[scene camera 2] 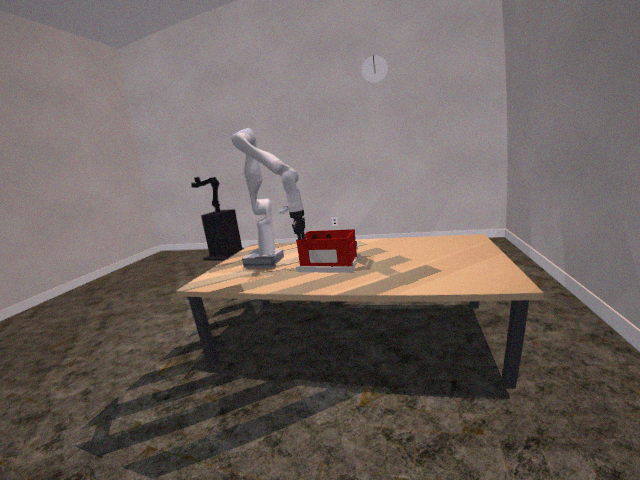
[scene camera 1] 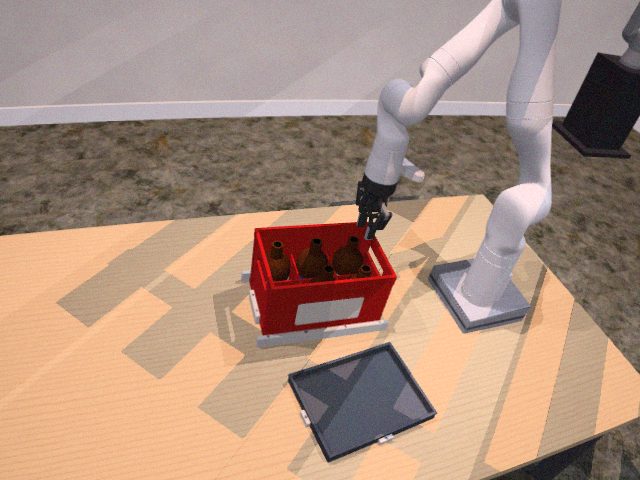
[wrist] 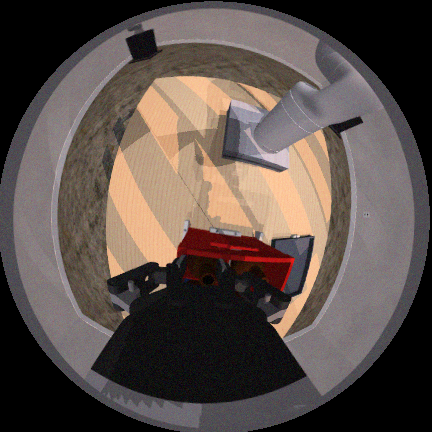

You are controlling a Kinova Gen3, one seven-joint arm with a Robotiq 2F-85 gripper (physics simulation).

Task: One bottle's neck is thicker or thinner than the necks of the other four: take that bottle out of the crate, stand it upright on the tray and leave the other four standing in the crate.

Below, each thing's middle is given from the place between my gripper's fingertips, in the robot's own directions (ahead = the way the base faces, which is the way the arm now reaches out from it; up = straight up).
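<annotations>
The red crate [scene camera 1: 334,236] is 8 cm below my hand, and it is also 11 cm ahead of it and 7 cm to the left of it. As for the dark tray [scene camera 1: 351,402], I see it 16 cm below my hand, 7 cm ahead of it and 33 cm to the left of it.
</annotations>
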